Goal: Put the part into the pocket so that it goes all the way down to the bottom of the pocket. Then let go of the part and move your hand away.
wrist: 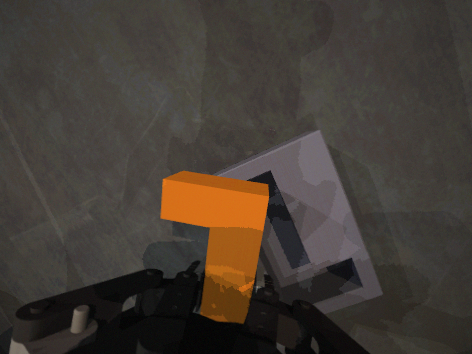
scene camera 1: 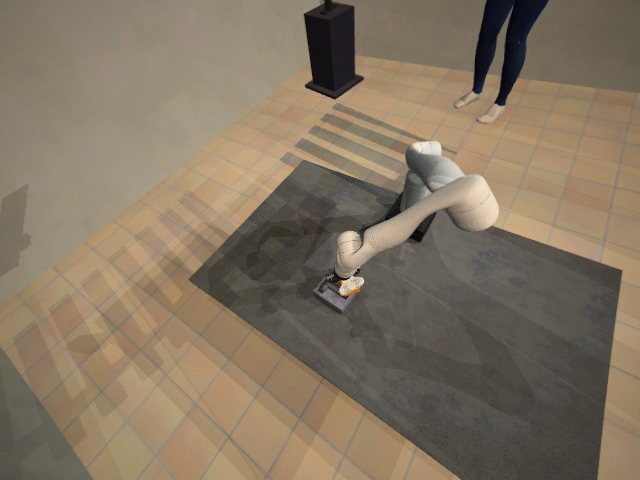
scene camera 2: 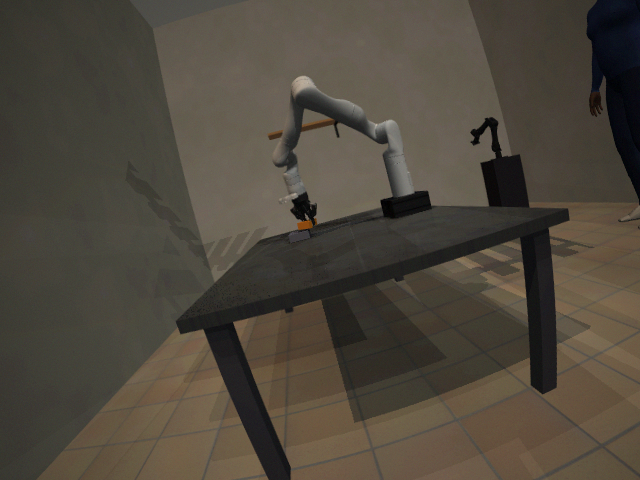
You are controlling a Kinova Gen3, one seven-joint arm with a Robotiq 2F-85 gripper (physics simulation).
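Seen in the pictures: gripper, fingertip midpoint: (wrist: 232,273); arm's base, origin of the base link: (scene camera 2: 403,195).
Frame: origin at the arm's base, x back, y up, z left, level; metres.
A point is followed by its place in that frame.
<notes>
The orange L-shaped part (scene camera 1: 353,292) @(x -0.450, y -0.025, z 0.064 m) (scene camera 2: 305,225) @(x -0.442, y -0.020, z 0.067 m) (wrist: 215,204) @(x -0.449, y -0.005, z 0.053 m) is held by one leg in my gripper (scene camera 2: 305,217) @(x -0.436, y -0.035, z -0.010 m) (wrist: 232,273) @(x -0.436, y -0.035, z -0.010 m), which is shut on it. The grey-purple block (scene camera 1: 329,300) @(x -0.529, y -0.043, z 0.012 m) (scene camera 2: 299,237) @(x -0.481, y -0.064, z 0.068 m) (wrist: 327,175) @(x -0.523, y -0.043, z 0.041 m) lies on the table with a dark angular pocket (wrist: 289,232) @(x -0.488, y -0.074, z -0.009 m) in its top. The part is above the block, outside the pocket. In the wrist view it covers the block's left side and is turned relative to the pocket's edges. Part of the pocket is hidden behind it. In scene camera 1 the wrist hides much of the gripper and part.
The dark table (scene camera 1: 439,330) @(x -0.341, y -0.079, z 0.363 m) (scene camera 2: 361,248) @(x -0.225, y -0.079, z 0.562 m) (wrist: 100,100) @(x -0.359, y -0.079, z 0.156 m) carries the block and the arm's black base (scene camera 2: 405,204) @(x -0.015, y -0.033, z 0.099 m). A dark pedestal (scene camera 1: 330,49) (scene camera 2: 504,180) with a small black arm and a standing person (scene camera 1: 509,51) (scene camera 2: 620,77) are beyond the table.
</notes>
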